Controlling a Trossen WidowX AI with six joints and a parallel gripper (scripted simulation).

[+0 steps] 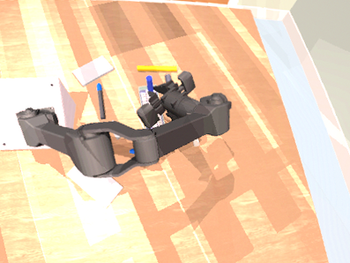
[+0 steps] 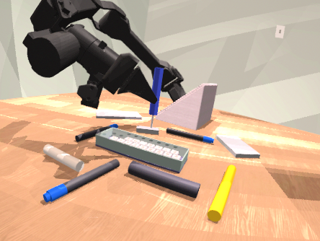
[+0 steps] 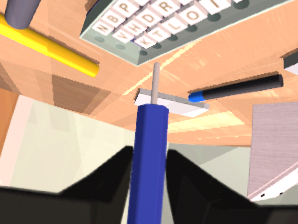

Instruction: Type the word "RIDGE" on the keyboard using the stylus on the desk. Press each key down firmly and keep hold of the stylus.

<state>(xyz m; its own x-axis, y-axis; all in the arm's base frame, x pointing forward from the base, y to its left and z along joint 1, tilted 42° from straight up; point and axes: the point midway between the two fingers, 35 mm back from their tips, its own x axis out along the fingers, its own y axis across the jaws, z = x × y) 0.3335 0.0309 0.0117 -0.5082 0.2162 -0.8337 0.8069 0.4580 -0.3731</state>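
My gripper tip is 8 cm short of the dark cylinder, 7 cm to the right of it and 11 cm above it. Also, from my gripper tip: yellow cylinder 5 cm ahead, 17 cm to the left, 11 cm below; blue stylus 1 cm below; stylus tip 5 cm below.
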